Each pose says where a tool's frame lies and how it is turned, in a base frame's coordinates. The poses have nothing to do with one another.
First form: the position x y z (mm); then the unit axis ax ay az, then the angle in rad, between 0 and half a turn.
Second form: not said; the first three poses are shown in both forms.
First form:
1: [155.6 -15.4 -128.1 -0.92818 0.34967 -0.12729 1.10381]
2: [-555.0 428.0 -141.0 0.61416 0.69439 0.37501 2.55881]
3: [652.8 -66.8 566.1 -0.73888 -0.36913 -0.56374 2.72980]
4: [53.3 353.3 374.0 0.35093 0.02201 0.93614 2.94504]
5: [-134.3 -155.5 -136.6 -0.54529 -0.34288 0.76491 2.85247]
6: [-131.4 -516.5 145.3 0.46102 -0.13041 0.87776 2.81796]
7: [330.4 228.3 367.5 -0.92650 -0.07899 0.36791 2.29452]
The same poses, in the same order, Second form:
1: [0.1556 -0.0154 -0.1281 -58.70 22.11 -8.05]
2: [-0.5550 0.4280 -0.1410 90.04 101.80 54.98]
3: [0.6528 -0.0668 0.5661 -115.57 -57.73 -88.17]
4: [0.0533 0.3533 0.3740 59.22 3.71 157.96]
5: [-0.1343 -0.1555 -0.1366 -89.12 -56.04 125.01]
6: [-0.1314 -0.5165 0.1453 74.43 -21.06 141.72]
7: [0.3304 0.2283 0.3675 -121.80 -10.38 48.37]
